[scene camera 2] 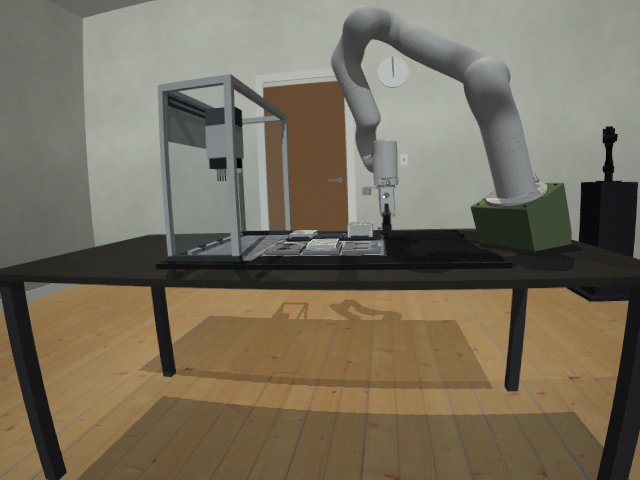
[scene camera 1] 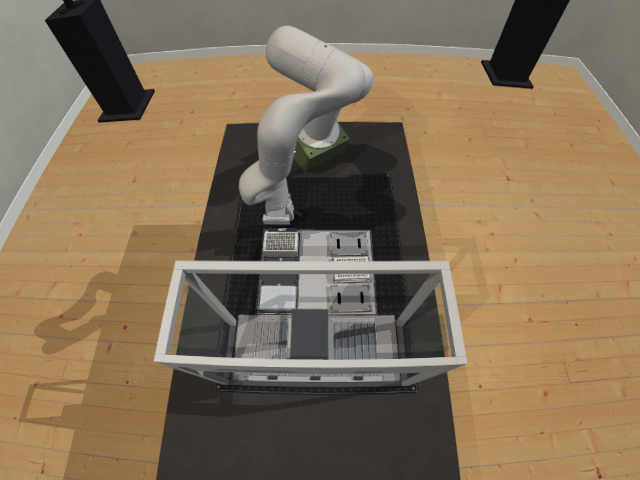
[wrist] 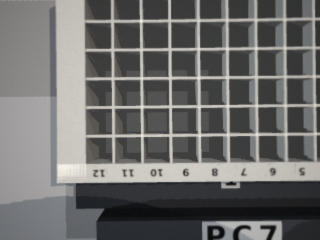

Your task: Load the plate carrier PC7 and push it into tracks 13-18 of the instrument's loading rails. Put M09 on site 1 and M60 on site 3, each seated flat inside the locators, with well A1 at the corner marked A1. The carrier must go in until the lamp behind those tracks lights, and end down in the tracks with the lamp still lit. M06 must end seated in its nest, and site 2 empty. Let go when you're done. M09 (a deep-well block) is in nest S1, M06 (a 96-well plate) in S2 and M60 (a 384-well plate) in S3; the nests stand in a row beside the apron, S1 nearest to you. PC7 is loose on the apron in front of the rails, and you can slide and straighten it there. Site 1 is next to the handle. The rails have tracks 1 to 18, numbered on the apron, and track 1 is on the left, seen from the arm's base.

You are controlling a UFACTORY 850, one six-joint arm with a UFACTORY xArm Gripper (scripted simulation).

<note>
In view: a plate carrier PC7 (scene camera 1: 266, 279).
The plate carrier PC7 shows as well in the wrist view (wrist: 235, 202).
</note>
